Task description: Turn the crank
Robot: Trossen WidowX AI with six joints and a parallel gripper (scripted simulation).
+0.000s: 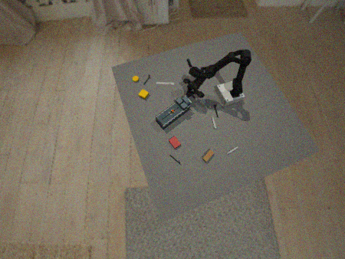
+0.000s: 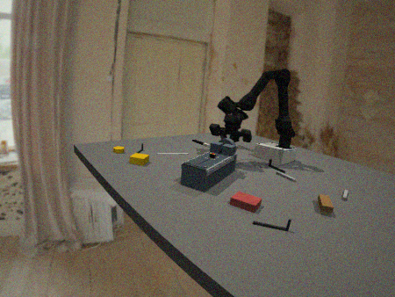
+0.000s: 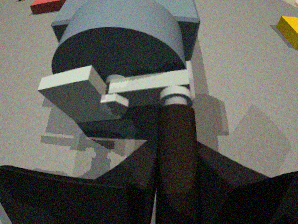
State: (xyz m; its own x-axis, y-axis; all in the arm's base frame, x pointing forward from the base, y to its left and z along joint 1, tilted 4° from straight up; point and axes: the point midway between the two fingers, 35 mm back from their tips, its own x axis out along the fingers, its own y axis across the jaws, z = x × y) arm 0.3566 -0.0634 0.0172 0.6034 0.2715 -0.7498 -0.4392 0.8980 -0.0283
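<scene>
Now: gripper tip 130 mm short of the red pointer, 100 mm to the right of it and 10 mm below it. The rest, counted from my gripper tip: dark handle (20 mm behind, 20 mm above, 10 mm to the right); yellow block (320 mm ahead, 130 mm to the right, 60 mm below); red block (310 mm to the left, 170 mm ahead, 60 mm below).
</scene>
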